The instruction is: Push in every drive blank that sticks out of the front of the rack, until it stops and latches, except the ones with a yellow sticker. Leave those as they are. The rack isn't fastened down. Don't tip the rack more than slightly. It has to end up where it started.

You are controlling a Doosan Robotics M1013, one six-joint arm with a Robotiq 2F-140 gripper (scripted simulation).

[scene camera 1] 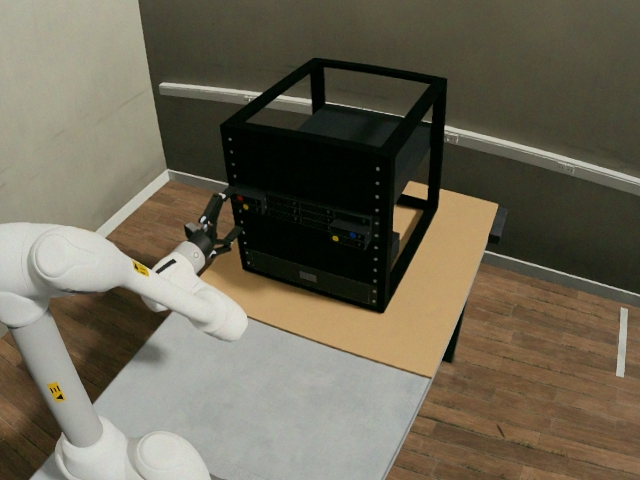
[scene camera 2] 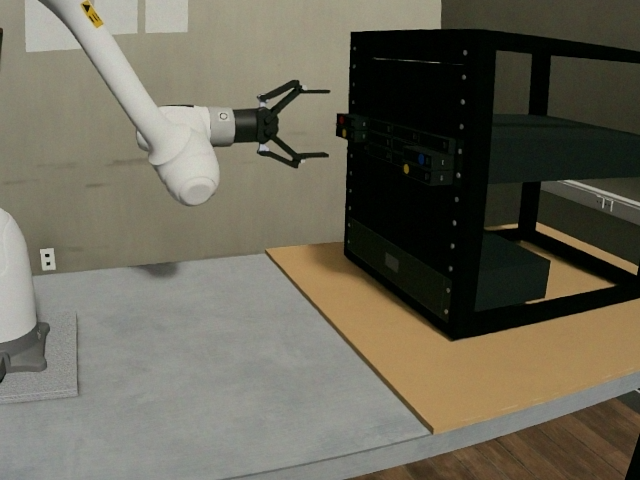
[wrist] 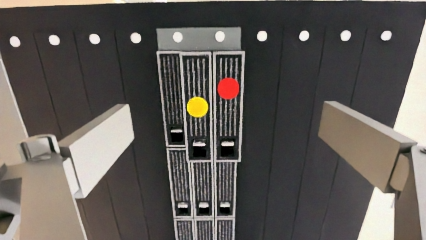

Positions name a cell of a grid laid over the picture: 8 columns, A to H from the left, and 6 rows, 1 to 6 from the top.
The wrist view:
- my gripper: E4
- black open-frame rack: B2
